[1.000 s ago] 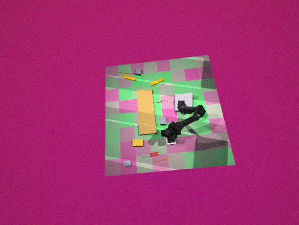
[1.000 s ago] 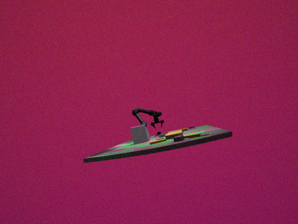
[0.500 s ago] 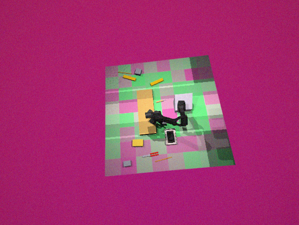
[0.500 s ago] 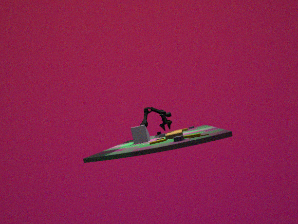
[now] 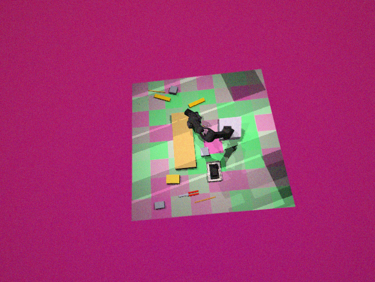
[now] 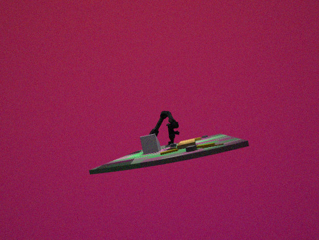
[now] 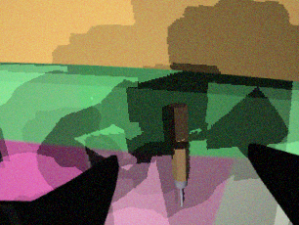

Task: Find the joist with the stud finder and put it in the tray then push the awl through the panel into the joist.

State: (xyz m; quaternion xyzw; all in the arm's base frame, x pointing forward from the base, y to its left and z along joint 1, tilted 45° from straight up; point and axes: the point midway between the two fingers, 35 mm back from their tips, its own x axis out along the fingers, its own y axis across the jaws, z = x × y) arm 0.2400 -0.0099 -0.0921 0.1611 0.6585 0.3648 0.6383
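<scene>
My gripper tip is now 50 mm past the awl, 20 mm to the left of it and 50 mm above it. The rest, counted from my gripper tip: yellow block: 220 mm ahead, 460 mm to the left, 40 mm below; stud finder: 120 mm behind, 390 mm to the left, 10 mm below; white tray: 120 mm behind, 400 mm to the left, 40 mm below.
</scene>
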